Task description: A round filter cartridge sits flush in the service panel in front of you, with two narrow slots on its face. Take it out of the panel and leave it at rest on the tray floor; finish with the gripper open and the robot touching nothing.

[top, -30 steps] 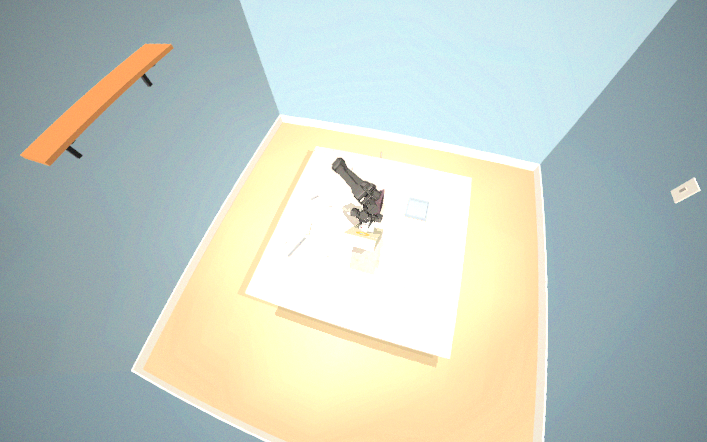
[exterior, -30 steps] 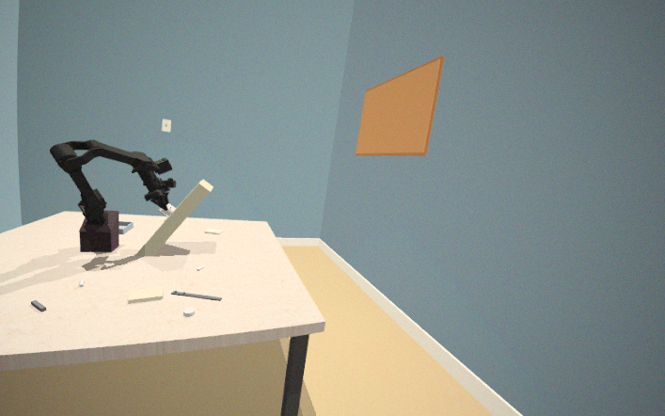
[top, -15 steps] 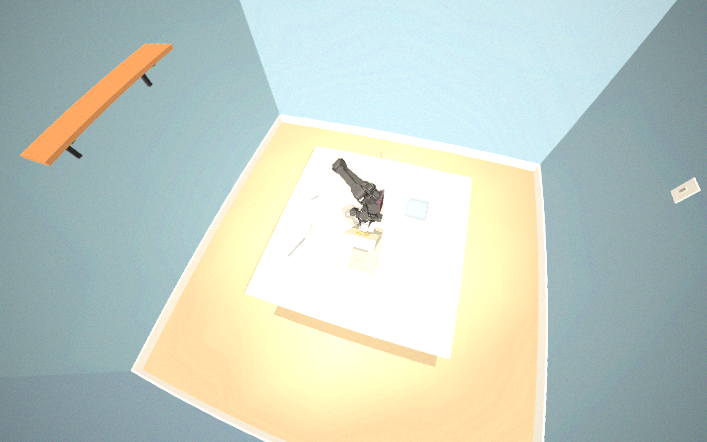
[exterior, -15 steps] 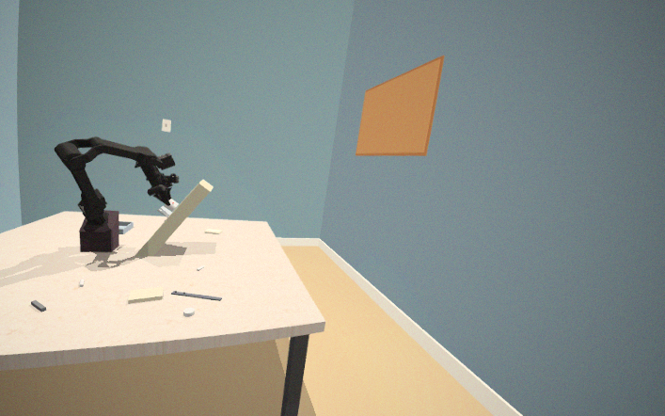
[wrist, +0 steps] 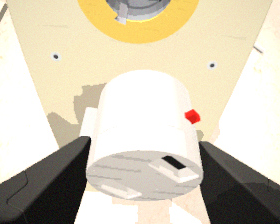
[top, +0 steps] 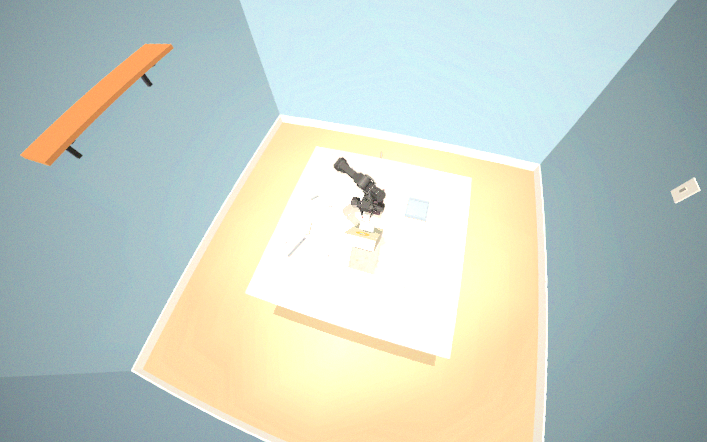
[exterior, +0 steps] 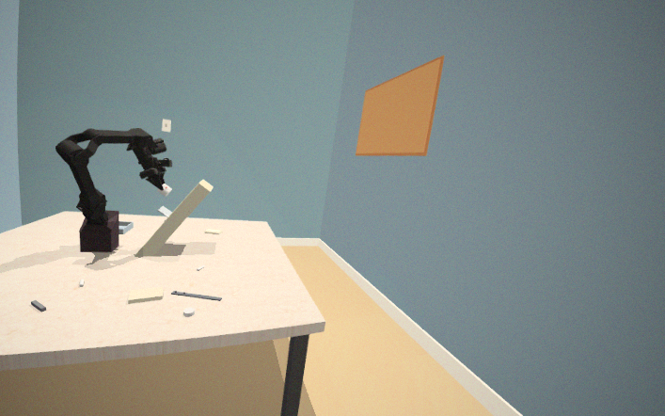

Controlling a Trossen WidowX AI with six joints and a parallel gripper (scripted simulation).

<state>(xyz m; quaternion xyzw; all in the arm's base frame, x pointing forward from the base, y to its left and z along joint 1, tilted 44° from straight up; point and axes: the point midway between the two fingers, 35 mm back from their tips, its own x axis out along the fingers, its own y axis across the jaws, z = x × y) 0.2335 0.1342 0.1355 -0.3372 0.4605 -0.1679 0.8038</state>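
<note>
My gripper tip is now 320 mm past the tray, 280 mm to the right of it and 280 mm above it. The rest, counted from my gripper tip: white filter cartridge: right at my gripper tip; cream service panel: 110 mm below, 60 mm ahead, 10 mm to the left.
</note>
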